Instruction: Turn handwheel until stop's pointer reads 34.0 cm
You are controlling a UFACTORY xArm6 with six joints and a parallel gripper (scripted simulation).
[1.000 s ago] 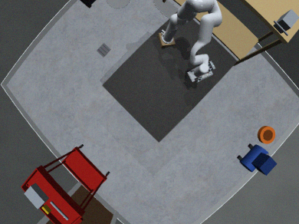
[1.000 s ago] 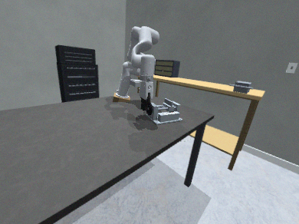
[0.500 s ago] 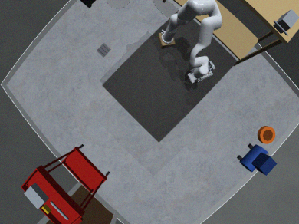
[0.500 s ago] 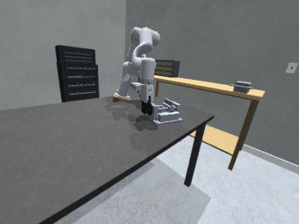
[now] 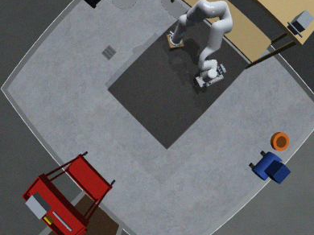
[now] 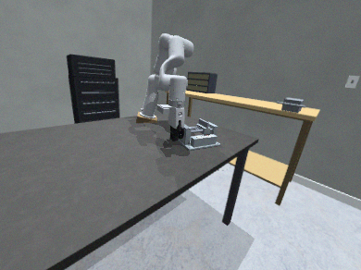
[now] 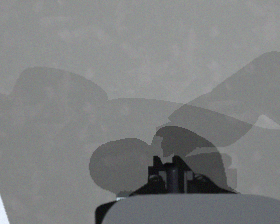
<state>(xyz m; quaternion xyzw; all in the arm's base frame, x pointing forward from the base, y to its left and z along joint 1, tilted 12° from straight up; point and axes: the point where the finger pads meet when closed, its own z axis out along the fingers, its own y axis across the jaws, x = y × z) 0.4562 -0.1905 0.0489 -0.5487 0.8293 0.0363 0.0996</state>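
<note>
Right now my hand is 20 mm to the right of the handwheel. Also, from my hand: upright knob (10 mm to the left); sliding stop (170 mm to the left, 60 mm ahead, 30 mm above).
</note>
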